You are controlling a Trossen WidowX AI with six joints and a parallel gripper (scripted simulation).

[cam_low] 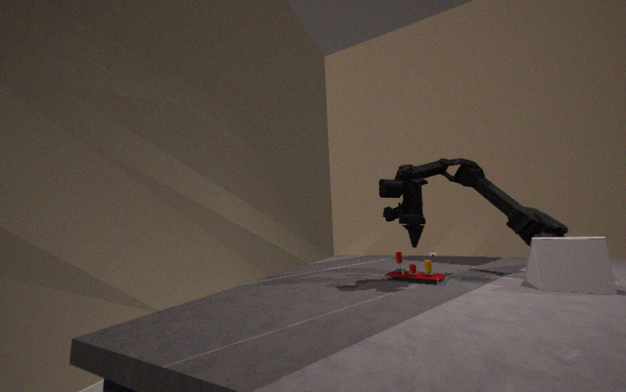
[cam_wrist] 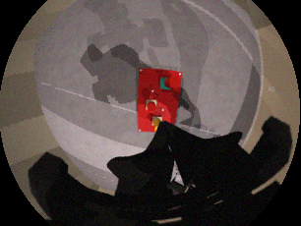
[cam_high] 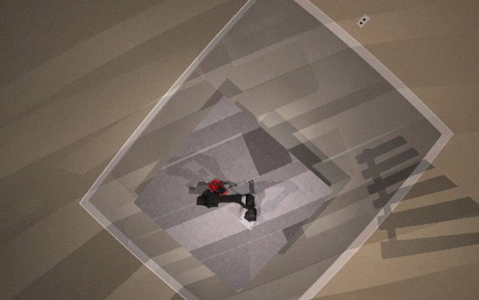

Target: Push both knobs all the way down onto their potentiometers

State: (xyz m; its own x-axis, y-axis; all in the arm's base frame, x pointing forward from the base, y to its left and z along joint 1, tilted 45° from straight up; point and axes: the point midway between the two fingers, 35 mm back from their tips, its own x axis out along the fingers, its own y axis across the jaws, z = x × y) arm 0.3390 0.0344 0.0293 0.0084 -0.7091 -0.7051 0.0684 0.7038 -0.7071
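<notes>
The red knob lies 50 mm ahead of my gripper tip, 40 mm below it and 30 mm to the right of it. Round my gripper tip: yellow knob: 60 mm below, 30 mm behind.
</notes>
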